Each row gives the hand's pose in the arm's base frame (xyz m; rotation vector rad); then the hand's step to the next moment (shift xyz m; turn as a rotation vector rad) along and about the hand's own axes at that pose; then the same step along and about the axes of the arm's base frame.
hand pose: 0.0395 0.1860 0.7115 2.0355 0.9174 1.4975
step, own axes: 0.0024 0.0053 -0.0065 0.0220 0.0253 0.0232
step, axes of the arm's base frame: -0.0044 -0.0020 0.0072 0.0325 -0.0003 0.0247
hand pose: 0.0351 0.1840 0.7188 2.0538 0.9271 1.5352
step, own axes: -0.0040 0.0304 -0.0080 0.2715 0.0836 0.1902
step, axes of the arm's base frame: -0.0003 -0.0245 0.0201 0.2491 0.1488 0.1808
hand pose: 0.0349 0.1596 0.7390 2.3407 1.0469 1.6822
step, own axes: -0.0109 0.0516 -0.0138 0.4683 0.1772 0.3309
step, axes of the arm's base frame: 0.0110 -0.0499 0.0189 0.4480 0.2323 0.3249
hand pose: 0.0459 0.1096 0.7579 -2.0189 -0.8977 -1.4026
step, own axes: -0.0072 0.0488 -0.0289 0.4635 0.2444 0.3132
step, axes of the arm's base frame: 0.0181 -0.0542 0.0006 0.4874 0.1749 0.3233
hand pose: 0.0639 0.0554 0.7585 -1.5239 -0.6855 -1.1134
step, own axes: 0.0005 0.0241 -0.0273 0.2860 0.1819 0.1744
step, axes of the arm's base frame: 0.0133 -0.0324 -0.0100 0.3224 0.0819 0.1862
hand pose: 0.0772 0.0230 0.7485 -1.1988 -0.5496 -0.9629
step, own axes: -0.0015 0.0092 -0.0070 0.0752 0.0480 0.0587
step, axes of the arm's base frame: 0.0062 -0.0056 -0.0081 0.0865 0.0337 0.0528
